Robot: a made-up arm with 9 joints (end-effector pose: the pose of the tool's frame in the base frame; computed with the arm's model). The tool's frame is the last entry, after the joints.
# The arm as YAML. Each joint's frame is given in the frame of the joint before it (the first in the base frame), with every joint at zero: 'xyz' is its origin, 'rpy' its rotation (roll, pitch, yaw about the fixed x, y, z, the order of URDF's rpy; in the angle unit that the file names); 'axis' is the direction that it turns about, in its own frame. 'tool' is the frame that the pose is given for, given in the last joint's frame.
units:
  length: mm
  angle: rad
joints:
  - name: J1
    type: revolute
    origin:
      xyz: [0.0, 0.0, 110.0]
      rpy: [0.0, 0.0, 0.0]
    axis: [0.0, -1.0, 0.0]
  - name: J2
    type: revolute
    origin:
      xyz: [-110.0, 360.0, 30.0]
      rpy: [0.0, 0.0, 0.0]
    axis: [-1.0, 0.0, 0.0]
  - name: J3
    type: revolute
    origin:
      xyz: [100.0, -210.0, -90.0]
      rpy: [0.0, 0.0, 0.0]
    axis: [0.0, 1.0, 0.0]
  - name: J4
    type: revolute
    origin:
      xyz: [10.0, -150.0, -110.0]
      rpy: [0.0, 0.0, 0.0]
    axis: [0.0, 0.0, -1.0]
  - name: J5
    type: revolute
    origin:
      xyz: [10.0, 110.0, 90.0]
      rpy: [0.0, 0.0, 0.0]
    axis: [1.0, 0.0, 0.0]
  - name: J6
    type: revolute
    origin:
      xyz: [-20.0, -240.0, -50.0]
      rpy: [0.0, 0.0, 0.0]
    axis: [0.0, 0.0, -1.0]
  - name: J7
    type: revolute
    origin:
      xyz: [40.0, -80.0, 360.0]
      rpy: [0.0, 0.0, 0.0]
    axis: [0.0, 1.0, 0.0]
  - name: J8
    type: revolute
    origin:
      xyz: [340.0, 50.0, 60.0]
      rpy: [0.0, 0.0, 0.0]
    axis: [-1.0, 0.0, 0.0]
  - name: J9
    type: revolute
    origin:
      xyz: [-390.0, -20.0, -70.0]
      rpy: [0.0, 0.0, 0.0]
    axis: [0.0, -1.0, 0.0]
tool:
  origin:
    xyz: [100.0, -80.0, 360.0]
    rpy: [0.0, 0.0, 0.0]
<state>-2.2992 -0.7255 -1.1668 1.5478 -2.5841 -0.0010 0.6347 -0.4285 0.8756</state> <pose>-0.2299 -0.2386 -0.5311 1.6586 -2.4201 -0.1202</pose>
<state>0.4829 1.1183 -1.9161 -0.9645 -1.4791 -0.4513 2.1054 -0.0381 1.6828</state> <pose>0.1260 -0.0181 -0.3900 1.8653 1.6483 0.6801</pose>
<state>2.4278 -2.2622 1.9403 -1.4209 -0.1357 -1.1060 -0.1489 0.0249 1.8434</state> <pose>-0.1162 1.1761 0.1254 1.1785 2.3111 1.7643</pose>
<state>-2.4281 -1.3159 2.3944 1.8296 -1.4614 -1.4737 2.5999 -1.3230 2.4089</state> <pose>0.1330 0.8172 0.8323 -1.6391 0.2507 -1.8880</pose>
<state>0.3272 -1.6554 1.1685 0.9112 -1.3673 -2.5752 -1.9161 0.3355 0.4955</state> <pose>0.5127 0.5627 -0.1761 2.4120 0.4771 0.5289</pose>
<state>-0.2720 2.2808 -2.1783 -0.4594 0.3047 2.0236 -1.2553 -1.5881 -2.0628</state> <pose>-0.3432 0.8945 0.7676 -1.2683 0.0628 2.0787</pose>
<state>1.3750 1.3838 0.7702 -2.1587 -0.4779 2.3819 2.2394 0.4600 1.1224</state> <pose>-0.4709 0.3354 0.8618 -0.0638 -0.0158 -0.8487</pose>
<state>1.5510 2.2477 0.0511 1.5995 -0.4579 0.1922 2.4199 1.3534 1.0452</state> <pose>-0.4521 1.0743 0.2374 -0.0738 -1.1671 -1.6848</pose>
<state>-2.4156 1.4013 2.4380 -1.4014 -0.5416 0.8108 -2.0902 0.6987 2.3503</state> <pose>0.3336 -0.3155 -0.0745 0.9999 -0.1709 1.1163</pose>
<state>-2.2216 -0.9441 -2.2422 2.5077 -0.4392 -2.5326 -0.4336 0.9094 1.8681</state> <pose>-0.5546 0.5224 0.5693 -1.5384 -1.4737 0.4960</pose>
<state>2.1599 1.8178 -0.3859 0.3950 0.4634 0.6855 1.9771 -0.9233 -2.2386</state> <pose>-0.1449 0.5406 -0.1425 0.7448 0.3781 1.2282</pose>
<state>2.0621 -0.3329 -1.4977 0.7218 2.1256 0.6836 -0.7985 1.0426 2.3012</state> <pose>0.0216 0.4959 0.4457 -1.9310 0.5248 0.7635</pose>
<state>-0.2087 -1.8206 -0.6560 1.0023 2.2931 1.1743 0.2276 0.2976 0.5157</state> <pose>0.1606 1.2085 -0.1507 -1.9456 -0.1134 0.5838</pose>
